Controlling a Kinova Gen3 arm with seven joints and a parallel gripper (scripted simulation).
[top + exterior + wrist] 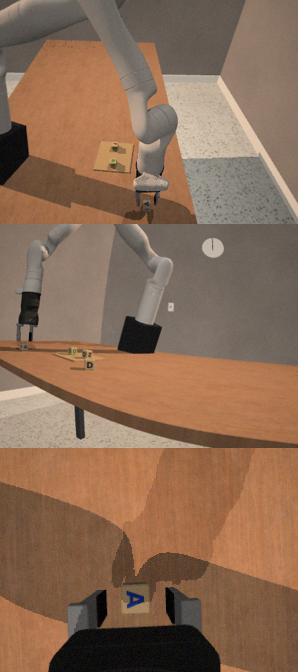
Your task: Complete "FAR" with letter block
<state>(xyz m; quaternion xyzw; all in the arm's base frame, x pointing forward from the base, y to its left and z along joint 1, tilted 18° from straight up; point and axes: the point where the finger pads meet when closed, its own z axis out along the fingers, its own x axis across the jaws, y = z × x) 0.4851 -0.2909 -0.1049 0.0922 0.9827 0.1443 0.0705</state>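
Now: the block 40 mm below my hand. From my hand the other things lie so: tan mat: 80 mm behind, 230 mm to the left, 50 mm below.
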